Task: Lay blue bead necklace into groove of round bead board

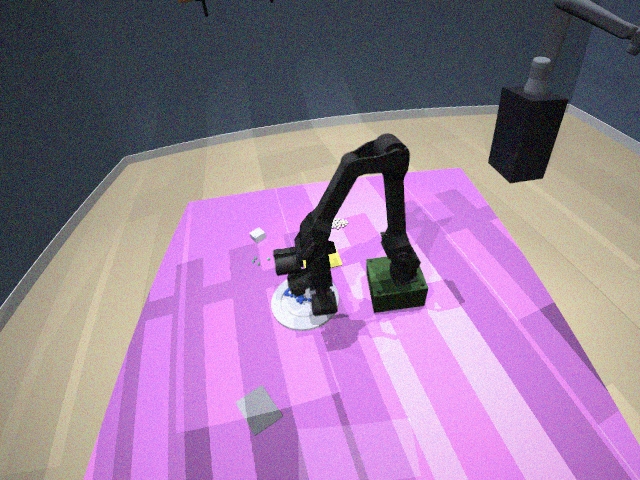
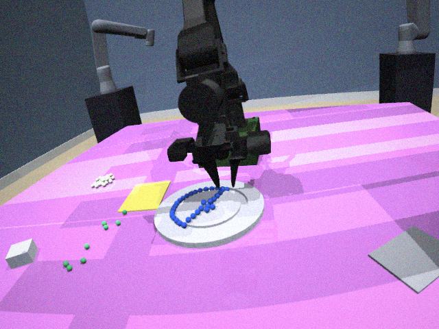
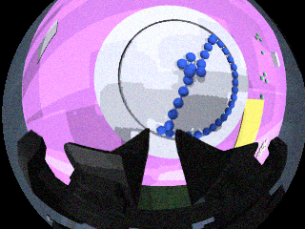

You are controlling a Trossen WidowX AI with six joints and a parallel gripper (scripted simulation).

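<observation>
Now: the round white bead board 6 cm ahead of my gripper tip, 3 cm to the right of it and 1 cm below it. From my gripper tip the other things lie so: yellow sheet: 18 cm to the right, 2 cm below, 1 cm behind; grey tile: 28 cm to the left, 20 cm ahead, 2 cm below; cube: 35 cm to the right, 21 cm ahead, 1 cm below.
</observation>
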